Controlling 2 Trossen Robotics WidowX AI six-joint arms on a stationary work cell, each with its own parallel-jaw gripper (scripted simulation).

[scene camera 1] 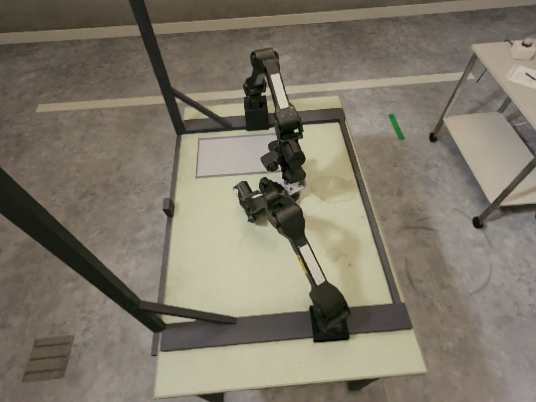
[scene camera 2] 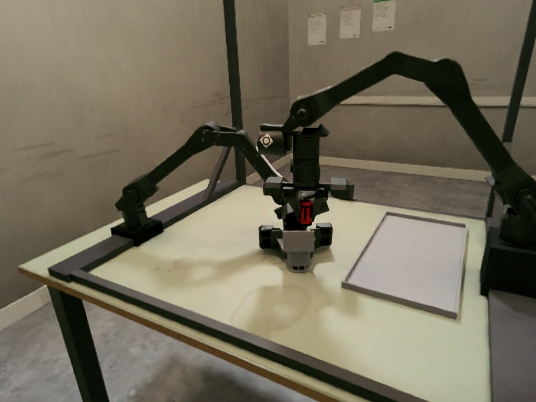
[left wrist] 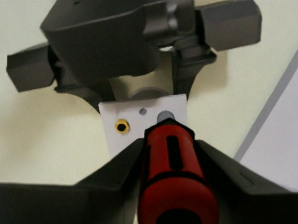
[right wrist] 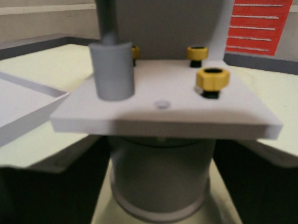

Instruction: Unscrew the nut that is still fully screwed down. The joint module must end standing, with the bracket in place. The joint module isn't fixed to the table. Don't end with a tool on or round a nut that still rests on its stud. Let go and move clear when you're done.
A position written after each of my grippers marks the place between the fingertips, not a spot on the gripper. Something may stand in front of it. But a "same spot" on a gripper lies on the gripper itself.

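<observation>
My left gripper visible: scene camera 1 (pixel 285 175), scene camera 2, the left wrist view. In the right wrist view, my left gripper out of frame. Same spot on my left gripper (left wrist: pixel 115 185) and (scene camera 2: pixel 298 201).
</observation>
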